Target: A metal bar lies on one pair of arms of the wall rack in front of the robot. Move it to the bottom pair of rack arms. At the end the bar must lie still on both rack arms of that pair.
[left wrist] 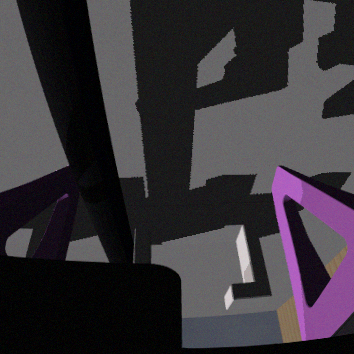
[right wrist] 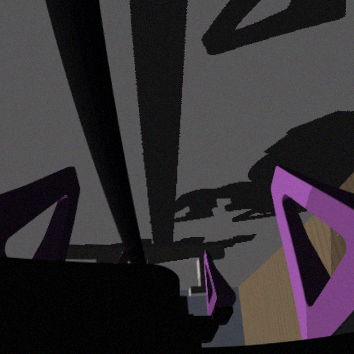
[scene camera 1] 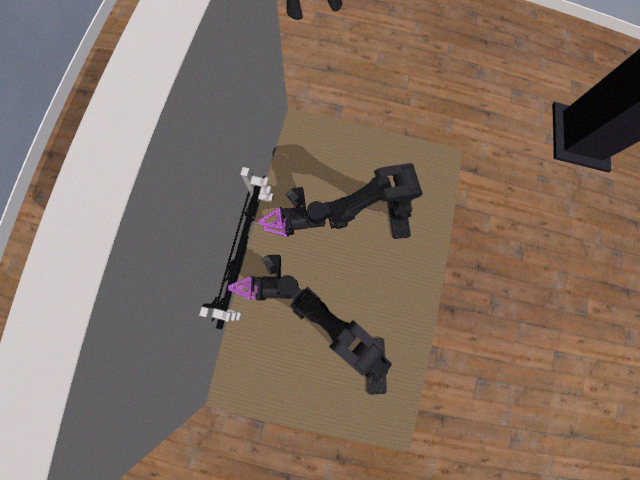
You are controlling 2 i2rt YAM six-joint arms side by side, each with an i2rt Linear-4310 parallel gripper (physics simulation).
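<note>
The dark metal bar (scene camera 1: 238,255) (left wrist: 80,110) (right wrist: 95,110) lies along the wall, its ends at the white rack arms (scene camera 1: 222,313) (left wrist: 244,255); which pair bears it cannot be told. My left gripper (scene camera 1: 230,287) (left wrist: 175,176) is open and empty, close to the bar near its lower end; in the left wrist view the bar overlaps the left-hand fingertip, and contact is unclear. My right gripper (scene camera 1: 260,222) (right wrist: 174,176) is open and empty near the bar's upper part; in the right wrist view the bar runs between the fingers' outlines, nearer the left-hand one.
The grey wall (scene camera 1: 170,206) stands behind the rack. The upper white rack brackets (scene camera 1: 258,180) are close to my right gripper. A tan mat (scene camera 1: 330,392) lies under both arms. Dark shadows fall on the wall. A black post (scene camera 1: 599,113) stands on the wooden floor at the far right.
</note>
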